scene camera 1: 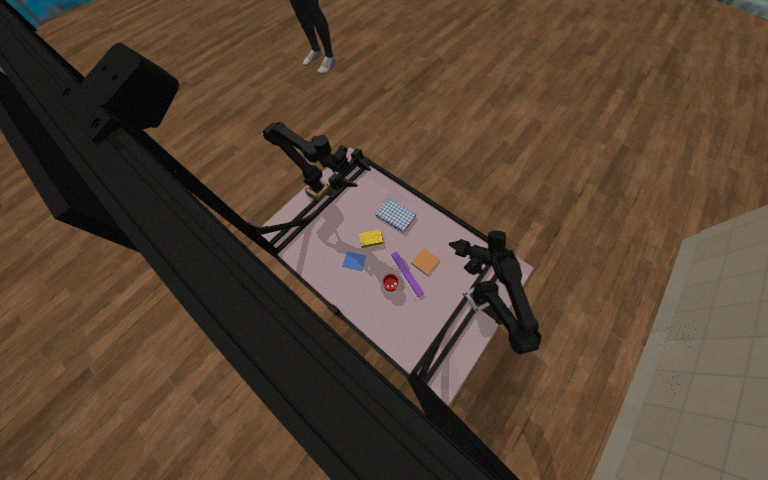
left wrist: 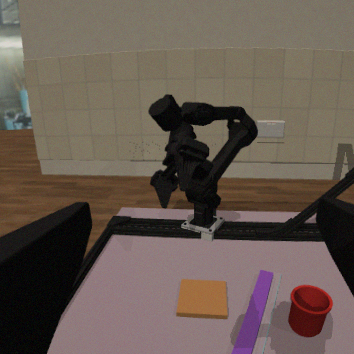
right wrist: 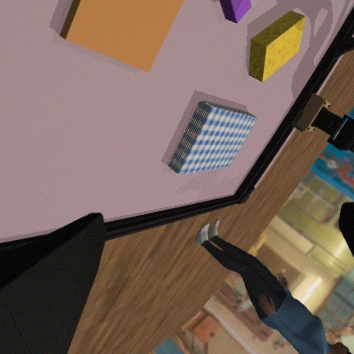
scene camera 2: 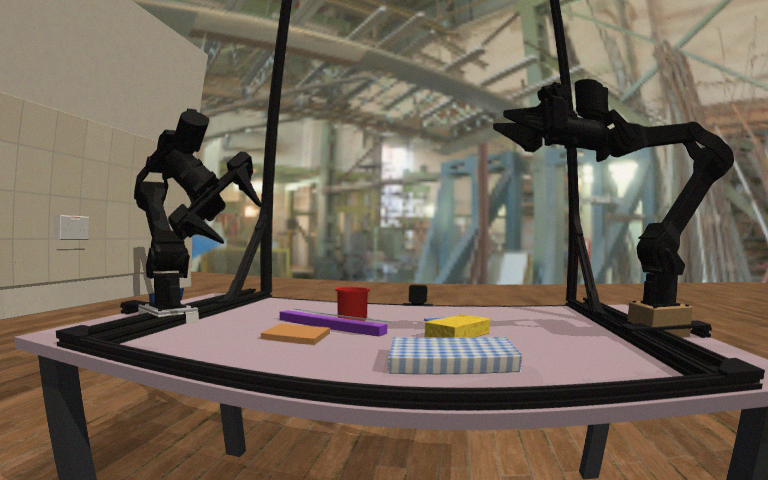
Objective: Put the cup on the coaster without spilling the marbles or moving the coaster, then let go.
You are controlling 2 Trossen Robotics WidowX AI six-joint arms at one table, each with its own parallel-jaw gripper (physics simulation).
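Pixels of known places: left gripper, between the fingertips: (scene camera 1: 364,177) (left wrist: 205,211) (scene camera 2: 498,120); right gripper, between the fingertips: (scene camera 1: 455,246) (left wrist: 172,199) (right wrist: 222,219) (scene camera 2: 242,223); left arm's base, origin of its link: (scene camera 1: 316,186) (right wrist: 318,116) (scene camera 2: 660,304); right arm's base, origin of its link: (scene camera 1: 479,297) (left wrist: 202,220) (scene camera 2: 167,306).
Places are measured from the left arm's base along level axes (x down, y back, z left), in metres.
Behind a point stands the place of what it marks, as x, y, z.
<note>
A red cup (scene camera 1: 390,276) @(0.017, -0.598, -0.195) (scene camera 2: 352,303) @(0.017, -0.612, -0.189) (left wrist: 306,320) @(0.014, -0.588, -0.205) stands upright on the table, with several pale marbles (scene camera 1: 391,285) @(0.036, -0.623, -0.224) inside. A flat orange square (scene camera 1: 425,261) @(0.048, -0.696, -0.033) (scene camera 2: 295,333) @(0.047, -0.691, -0.006) (left wrist: 203,298) @(0.048, -0.687, -0.033) (right wrist: 123,31) @(0.047, -0.699, -0.007) lies across the purple bar from it. A thin blue square (scene camera 1: 354,260) @(0.055, -0.400, -0.215) lies left of the cup in scene camera 1. I cannot tell which square is the coaster. My left gripper (scene camera 1: 362,174) @(-0.325, -0.350, 0.000) (scene camera 2: 500,120) @(-0.325, -0.350, 0.000) is open and empty, high above the table. My right gripper (scene camera 1: 459,258) @(-0.138, -0.777, 0.027) (scene camera 2: 241,223) @(-0.138, -0.777, 0.027) is open and empty, raised near its own base, apart from the cup.
A purple bar (scene camera 1: 407,274) @(0.038, -0.658, -0.138) (scene camera 2: 333,323) @(0.046, -0.640, -0.110) (left wrist: 255,312) @(0.038, -0.635, -0.128) lies beside the cup, with a thin clear strip (left wrist: 272,314) @(0.038, -0.629, -0.157) along it. A yellow sponge (scene camera 1: 370,237) @(0.029, -0.405, -0.079) (scene camera 2: 457,326) @(0.030, -0.415, -0.022) (right wrist: 281,47) @(0.029, -0.418, -0.077) and a blue-checked block (scene camera 1: 395,214) @(0.034, -0.438, 0.102) (scene camera 2: 454,355) @(0.034, -0.441, 0.157) (right wrist: 217,141) @(0.034, -0.454, 0.103) lie nearby. Black rails border the table.
</note>
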